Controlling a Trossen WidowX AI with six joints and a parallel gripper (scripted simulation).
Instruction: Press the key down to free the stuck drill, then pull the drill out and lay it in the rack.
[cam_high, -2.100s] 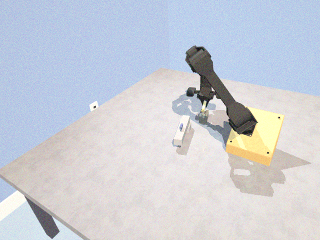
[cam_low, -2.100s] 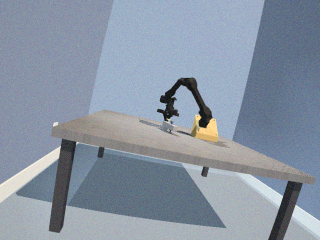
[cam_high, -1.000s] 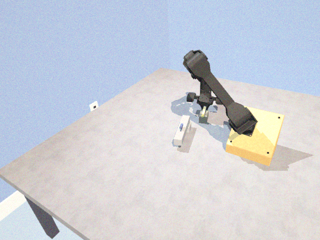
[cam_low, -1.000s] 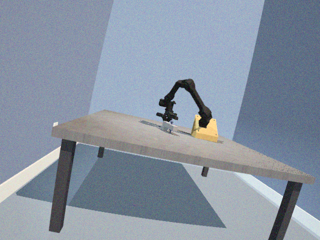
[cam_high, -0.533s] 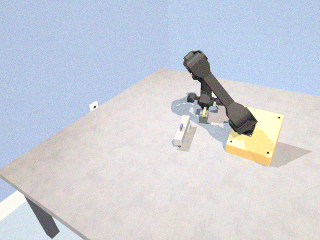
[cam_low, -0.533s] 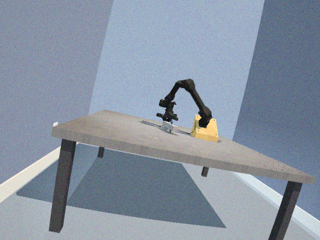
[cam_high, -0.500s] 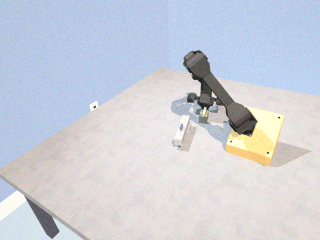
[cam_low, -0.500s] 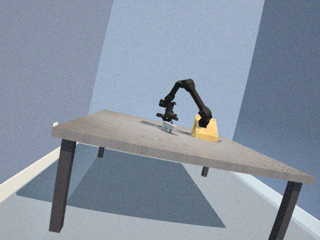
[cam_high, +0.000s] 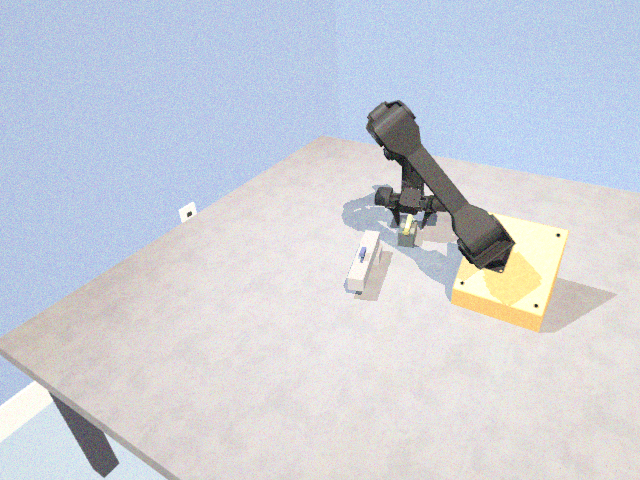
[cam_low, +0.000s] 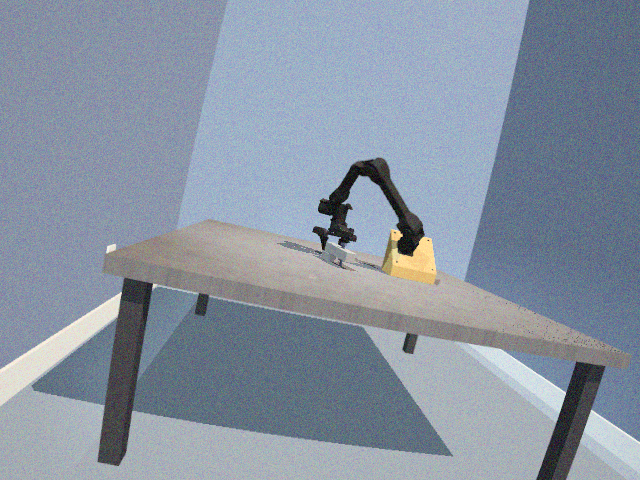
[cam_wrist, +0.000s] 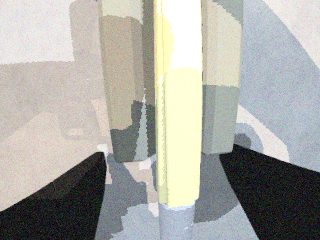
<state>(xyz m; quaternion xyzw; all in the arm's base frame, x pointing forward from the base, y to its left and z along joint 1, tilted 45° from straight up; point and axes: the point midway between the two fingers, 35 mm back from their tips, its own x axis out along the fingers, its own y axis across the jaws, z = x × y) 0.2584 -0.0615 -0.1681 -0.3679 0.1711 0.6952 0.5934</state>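
Right now the drill is 4 cm to the left of my gripper tip, 3 cm above it and 1 cm behind it. Also, from my gripper tip: housing 23 cm to the left, 3 cm above; blue key 26 cm to the left, 4 cm above.
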